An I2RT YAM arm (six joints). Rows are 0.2 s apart.
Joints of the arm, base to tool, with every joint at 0 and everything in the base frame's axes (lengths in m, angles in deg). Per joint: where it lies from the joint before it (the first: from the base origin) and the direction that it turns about. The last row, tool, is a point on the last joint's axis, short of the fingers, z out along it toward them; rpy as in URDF.
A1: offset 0 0 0.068 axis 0 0 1
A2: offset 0.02 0.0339 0.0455 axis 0 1 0
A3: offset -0.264 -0.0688 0 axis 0 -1 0
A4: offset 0.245 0.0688 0.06 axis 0 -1 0
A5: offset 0.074 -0.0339 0.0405 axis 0 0 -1
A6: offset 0.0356 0 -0.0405 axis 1 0 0
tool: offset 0 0 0 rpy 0 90 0
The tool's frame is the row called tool.
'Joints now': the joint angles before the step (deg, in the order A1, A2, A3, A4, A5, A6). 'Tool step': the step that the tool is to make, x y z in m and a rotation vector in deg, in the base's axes. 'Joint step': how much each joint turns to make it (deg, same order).
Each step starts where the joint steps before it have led.
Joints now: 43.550, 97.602, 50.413, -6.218, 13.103, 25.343
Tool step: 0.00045, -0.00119, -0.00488, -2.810, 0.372, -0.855
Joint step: 0.000, 0.962, 0.372, -1.531, 1.946, -0.349
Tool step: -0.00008, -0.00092, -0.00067, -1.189, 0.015, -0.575
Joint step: 0.001, 0.131, 0.174, -0.873, 1.028, 0.000
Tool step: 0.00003, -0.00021, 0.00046, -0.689, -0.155, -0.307
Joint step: 0.042, 0.001, 0.198, -0.548, 0.698, -0.045
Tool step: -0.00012, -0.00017, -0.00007, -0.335, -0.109, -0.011
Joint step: 0.022, -0.002, -0.003, -0.107, 0.284, -0.153
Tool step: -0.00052, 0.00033, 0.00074, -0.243, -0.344, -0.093
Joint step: 0.154, -0.129, 0.003, -0.046, 0.481, -0.021
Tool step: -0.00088, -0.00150, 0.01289, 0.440, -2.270, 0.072
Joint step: 0.021, -2.341, 0.086, -0.240, 1.005, -0.788
